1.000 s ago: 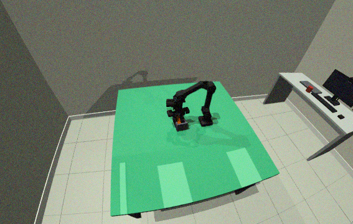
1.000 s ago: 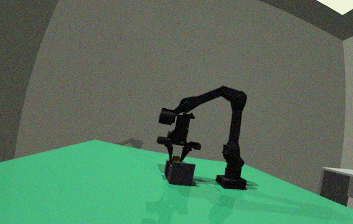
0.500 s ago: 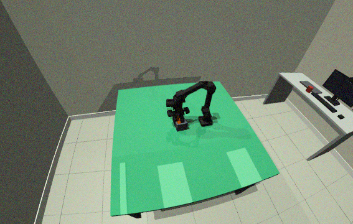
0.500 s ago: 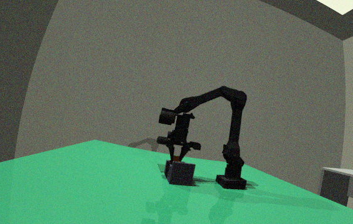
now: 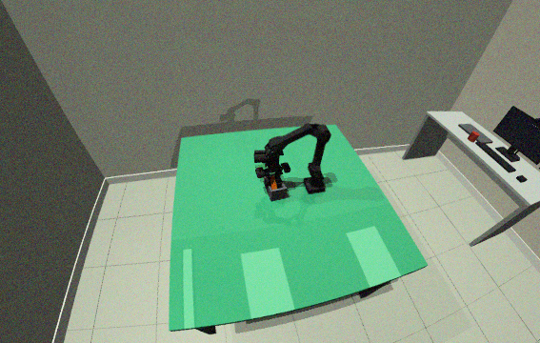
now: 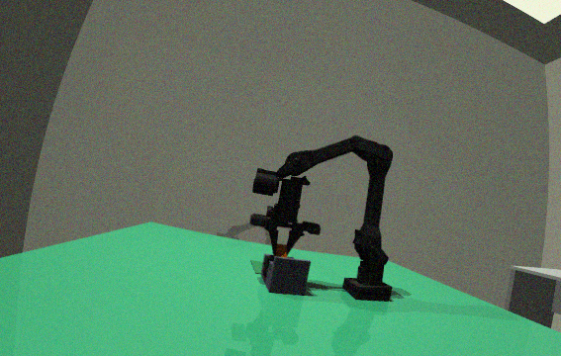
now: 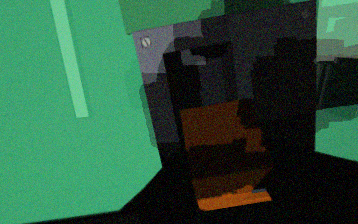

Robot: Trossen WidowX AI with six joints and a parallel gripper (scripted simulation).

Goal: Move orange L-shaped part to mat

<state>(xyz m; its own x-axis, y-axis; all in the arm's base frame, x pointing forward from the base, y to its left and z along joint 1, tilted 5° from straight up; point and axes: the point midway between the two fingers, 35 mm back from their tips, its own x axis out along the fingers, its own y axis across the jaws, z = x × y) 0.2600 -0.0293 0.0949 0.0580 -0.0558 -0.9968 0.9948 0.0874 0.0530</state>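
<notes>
My gripper tip is now 14 cm to the left of the dark green mat and 9 cm above it. Also, from my gripper tip: orange L-shaped part: 4 cm to the left, 3 cm below, 2 cm behind.
</notes>
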